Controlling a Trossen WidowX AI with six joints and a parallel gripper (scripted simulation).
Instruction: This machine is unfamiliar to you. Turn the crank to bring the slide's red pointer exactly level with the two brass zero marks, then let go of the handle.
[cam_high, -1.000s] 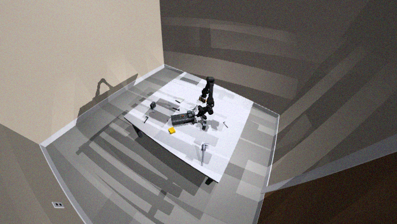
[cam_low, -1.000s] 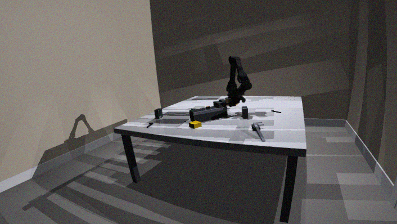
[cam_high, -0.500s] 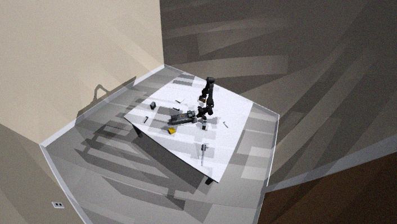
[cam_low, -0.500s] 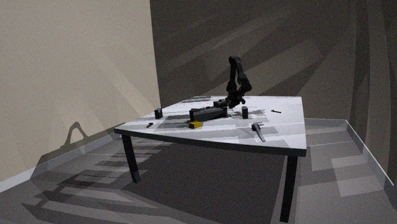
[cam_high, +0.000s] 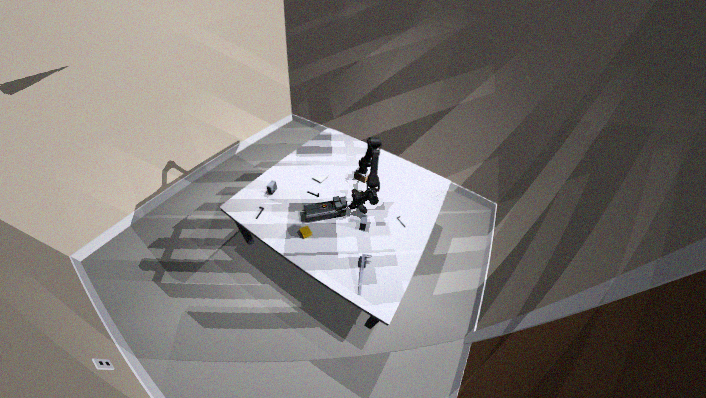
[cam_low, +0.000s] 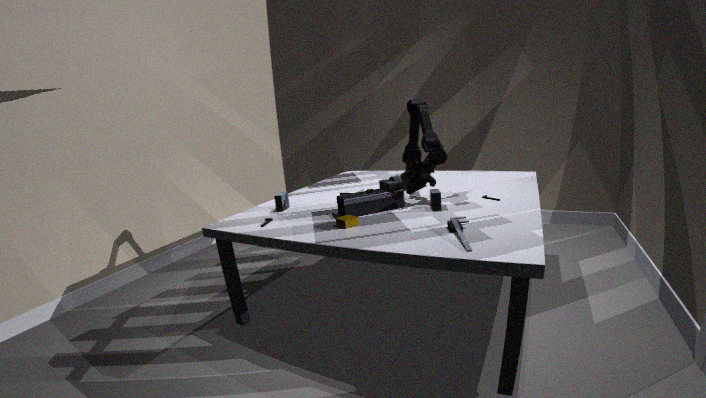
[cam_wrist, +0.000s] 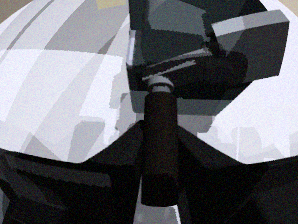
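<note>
The dark crank handle is 2 cm above my gripper tip, 1 cm to the left of it and 1 cm behind it. Also, from my gripper tip: yellow block 26 cm ahead, 18 cm to the right, 3 cm below; red pointer 14 cm to the right, 7 cm ahead, 3 cm above.
</note>
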